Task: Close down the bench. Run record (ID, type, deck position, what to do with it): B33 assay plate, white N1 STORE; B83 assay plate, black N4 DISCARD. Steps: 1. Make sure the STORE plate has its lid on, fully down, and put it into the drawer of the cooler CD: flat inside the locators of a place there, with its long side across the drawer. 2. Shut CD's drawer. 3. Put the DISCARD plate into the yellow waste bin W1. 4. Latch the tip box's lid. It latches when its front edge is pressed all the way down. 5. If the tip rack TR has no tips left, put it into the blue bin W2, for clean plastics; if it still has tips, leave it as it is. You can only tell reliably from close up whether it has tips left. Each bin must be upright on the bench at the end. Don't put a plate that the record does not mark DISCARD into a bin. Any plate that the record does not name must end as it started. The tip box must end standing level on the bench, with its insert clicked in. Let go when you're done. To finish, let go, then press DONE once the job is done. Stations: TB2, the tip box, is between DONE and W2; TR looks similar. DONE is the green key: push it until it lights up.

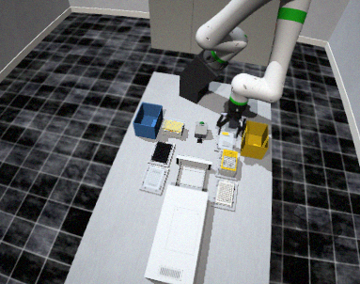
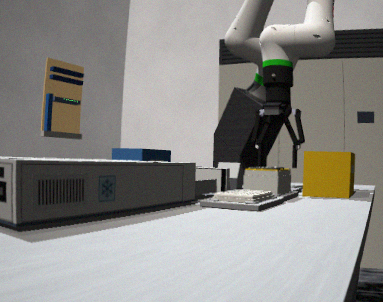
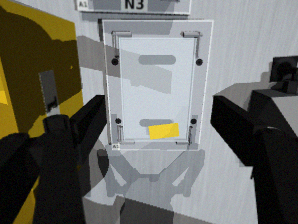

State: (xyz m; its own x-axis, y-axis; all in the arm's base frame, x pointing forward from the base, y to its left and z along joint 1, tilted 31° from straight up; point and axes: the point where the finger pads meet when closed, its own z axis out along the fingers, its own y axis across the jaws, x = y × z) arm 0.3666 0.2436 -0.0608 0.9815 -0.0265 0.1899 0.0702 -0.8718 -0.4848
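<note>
My gripper is now 8 cm above the clear plate lid. The rest, counted from my hand: green done key (5 cm behind, 17 cm to the right, 3 cm below); then yellow-topped tip holder (16 cm ahead, 3 cm to the left, 4 cm below); then yellow bin W1 (2 cm behind, 16 cm to the left, 6 cm below).
</note>
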